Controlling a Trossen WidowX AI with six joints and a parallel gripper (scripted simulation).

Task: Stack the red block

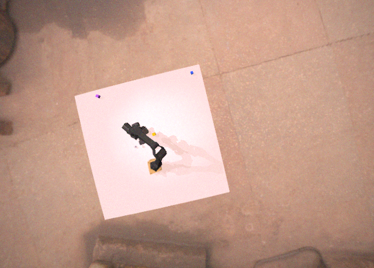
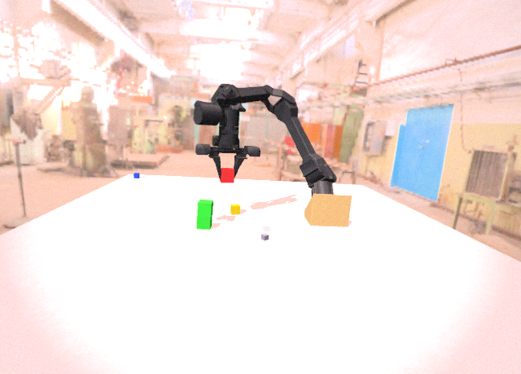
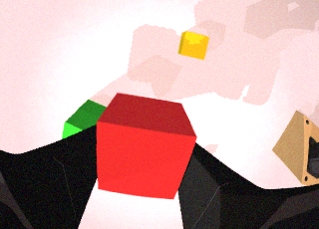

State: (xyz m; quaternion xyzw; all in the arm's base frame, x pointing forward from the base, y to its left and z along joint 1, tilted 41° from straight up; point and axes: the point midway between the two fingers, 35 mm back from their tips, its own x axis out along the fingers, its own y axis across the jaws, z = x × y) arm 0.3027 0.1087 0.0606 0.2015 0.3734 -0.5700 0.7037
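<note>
The yellow cube is 2 cm behind my gripper tip, 7 cm to the right of it and 12 cm below it. The rest, counted from my gripper tip: purple cube (42 cm ahead, 45 cm to the left, 12 cm below); grey cube (13 cm behind, 13 cm to the left, 12 cm below); red block (1 cm above).
</note>
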